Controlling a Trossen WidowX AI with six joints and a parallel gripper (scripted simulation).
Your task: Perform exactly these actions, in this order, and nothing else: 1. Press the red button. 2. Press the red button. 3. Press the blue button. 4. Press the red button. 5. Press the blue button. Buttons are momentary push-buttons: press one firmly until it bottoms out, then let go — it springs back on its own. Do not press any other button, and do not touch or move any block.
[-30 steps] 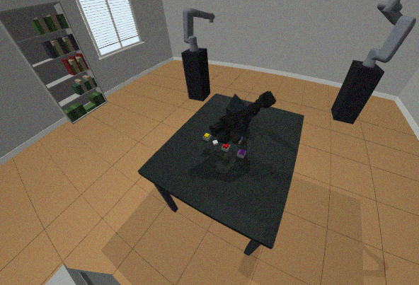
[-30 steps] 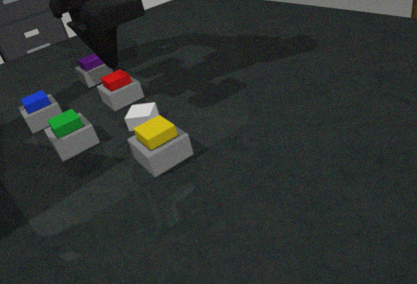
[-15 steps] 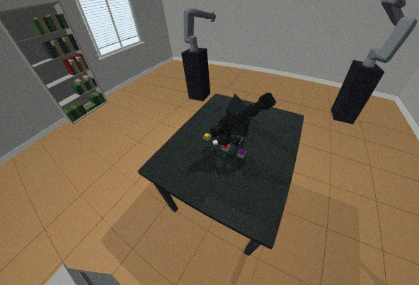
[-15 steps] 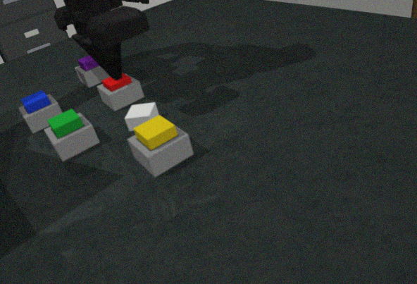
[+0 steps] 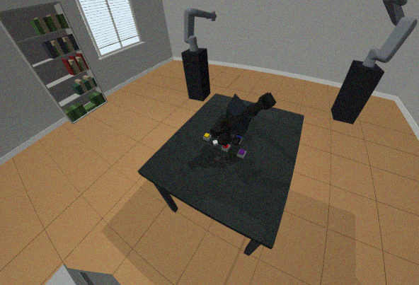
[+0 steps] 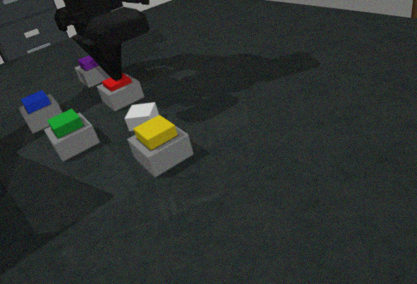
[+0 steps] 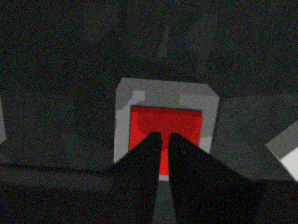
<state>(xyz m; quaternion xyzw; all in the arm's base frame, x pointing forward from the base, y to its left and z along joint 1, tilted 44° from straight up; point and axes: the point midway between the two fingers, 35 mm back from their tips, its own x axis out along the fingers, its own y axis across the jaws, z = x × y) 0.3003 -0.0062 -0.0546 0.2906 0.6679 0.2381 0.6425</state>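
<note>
My gripper tip is 10 mm above the red button. The rest, counted from my gripper tip: green button: 100 mm behind, 50 mm to the right; then small white block: 90 mm to the right, 20 mm below, 20 mm behind; then purple button: 120 mm to the left, 10 mm ahead.
</note>
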